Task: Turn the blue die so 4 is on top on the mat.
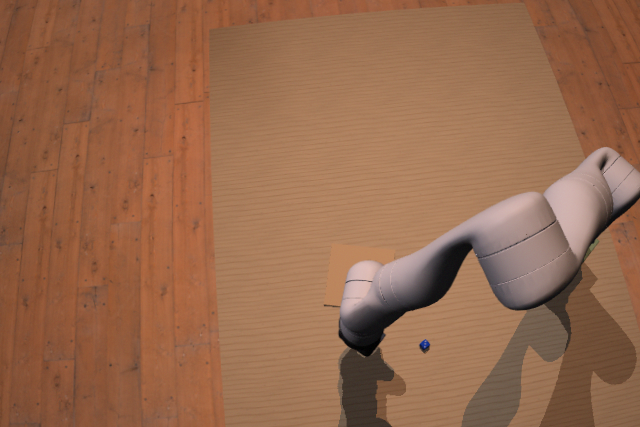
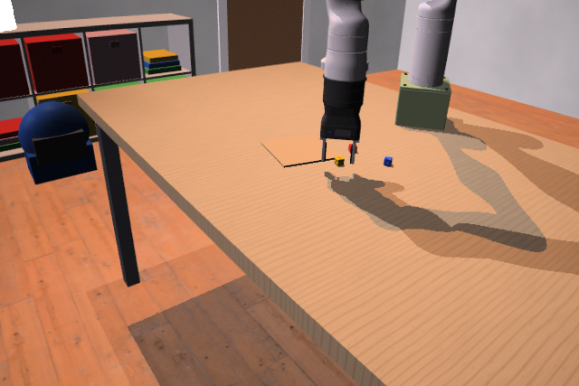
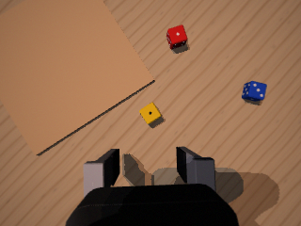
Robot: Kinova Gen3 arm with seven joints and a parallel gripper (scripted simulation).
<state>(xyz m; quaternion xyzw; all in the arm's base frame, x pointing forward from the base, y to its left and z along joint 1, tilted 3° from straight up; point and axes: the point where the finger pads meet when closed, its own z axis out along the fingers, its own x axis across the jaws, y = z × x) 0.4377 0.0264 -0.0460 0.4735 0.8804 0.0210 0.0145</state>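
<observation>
Now: the yellow die 40 mm below my hand, 40 mm behind it and 20 mm to the right of it. The rest, counted from my hand: blue die: 110 mm behind, 60 mm to the left, 40 mm below; then tan mat: 130 mm to the right, 40 mm below, 40 mm behind; then red die: 120 mm behind, 40 mm to the right, 40 mm below.
</observation>
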